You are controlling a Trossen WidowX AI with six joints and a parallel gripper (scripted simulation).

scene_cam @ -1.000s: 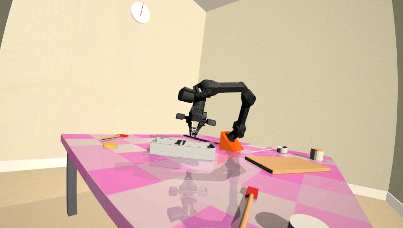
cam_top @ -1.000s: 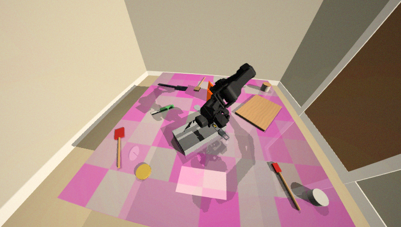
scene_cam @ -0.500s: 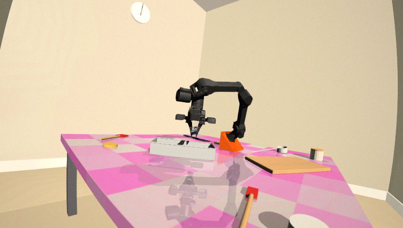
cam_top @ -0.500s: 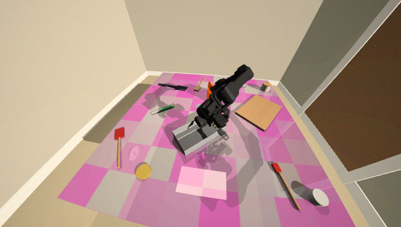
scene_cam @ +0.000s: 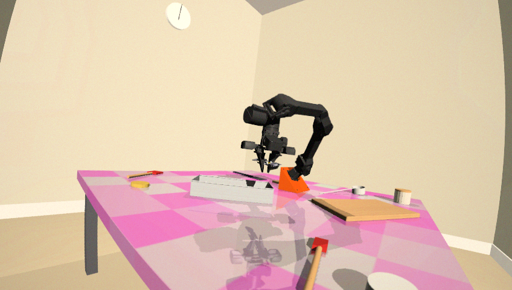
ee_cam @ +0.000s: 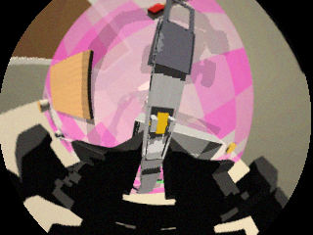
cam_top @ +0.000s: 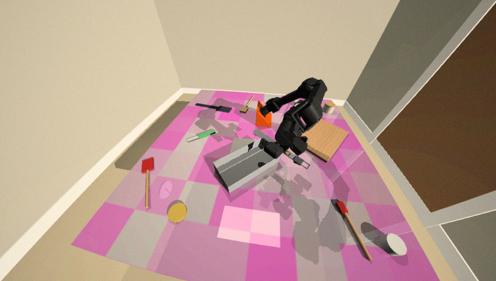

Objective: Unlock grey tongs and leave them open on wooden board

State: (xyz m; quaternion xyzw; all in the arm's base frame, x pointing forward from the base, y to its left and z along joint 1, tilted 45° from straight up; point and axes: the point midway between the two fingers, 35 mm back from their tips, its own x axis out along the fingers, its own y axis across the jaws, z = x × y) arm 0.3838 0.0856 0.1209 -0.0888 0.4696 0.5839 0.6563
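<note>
Right now my gripper tip is 2 cm short of the yellow lock piece, 3 cm to the right of it and 4 cm below it. Round my gripper tip: wooden board: 32 cm behind, 26 cm to the left, 11 cm below; then roasting tin: 2 cm ahead, 14 cm to the right, 9 cm below; then yellow disc: 32 cm ahead, 35 cm to the right, 11 cm below.
</note>
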